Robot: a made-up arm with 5 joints.
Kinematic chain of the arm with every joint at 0, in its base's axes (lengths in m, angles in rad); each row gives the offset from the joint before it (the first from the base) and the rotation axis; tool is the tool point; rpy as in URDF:
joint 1: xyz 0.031 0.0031 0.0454 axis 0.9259 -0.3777 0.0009
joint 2: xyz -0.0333 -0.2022 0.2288 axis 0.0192 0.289 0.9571
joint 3: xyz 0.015 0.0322 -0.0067 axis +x
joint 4: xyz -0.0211 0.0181 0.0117 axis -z
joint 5: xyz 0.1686 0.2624 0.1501 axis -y
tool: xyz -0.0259 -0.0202 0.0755 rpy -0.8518 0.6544 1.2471
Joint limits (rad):
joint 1: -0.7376..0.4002
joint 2: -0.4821..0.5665
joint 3: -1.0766..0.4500
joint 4: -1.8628..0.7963
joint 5: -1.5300..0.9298
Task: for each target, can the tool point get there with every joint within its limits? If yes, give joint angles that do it. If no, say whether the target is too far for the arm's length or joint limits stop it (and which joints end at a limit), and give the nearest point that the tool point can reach.
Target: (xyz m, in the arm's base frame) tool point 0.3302 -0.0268 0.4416
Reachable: yes | joints -0.0293 -0.4033 -0.4942 0.5111 -0.3485
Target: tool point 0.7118 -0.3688 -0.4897
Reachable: no: too far | nearest point 0.3436 0.0383 0.0145 | short by 0.745 m
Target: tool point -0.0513 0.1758 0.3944
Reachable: yes | joints 0.1802 0.0725 -0.3023 -0.7372 -1.2236
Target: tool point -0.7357 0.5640 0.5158
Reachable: no: too far | nearest point -0.2745 0.2461 0.4061 | short by 0.571 m
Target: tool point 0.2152 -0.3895 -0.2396
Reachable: no: joint limits stop it (at a limit: joint 1, joint 2, joint 3, joint 5) | nearest point 0.2566 0.0597 -0.0424 | short by 0.492 m
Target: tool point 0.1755 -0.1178 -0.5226
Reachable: no: joint limits stop it (at a limit: joint 1, joint 2, joint 3, joint 5) | nearest point 0.1739 0.0870 -0.0680 | short by 0.499 m
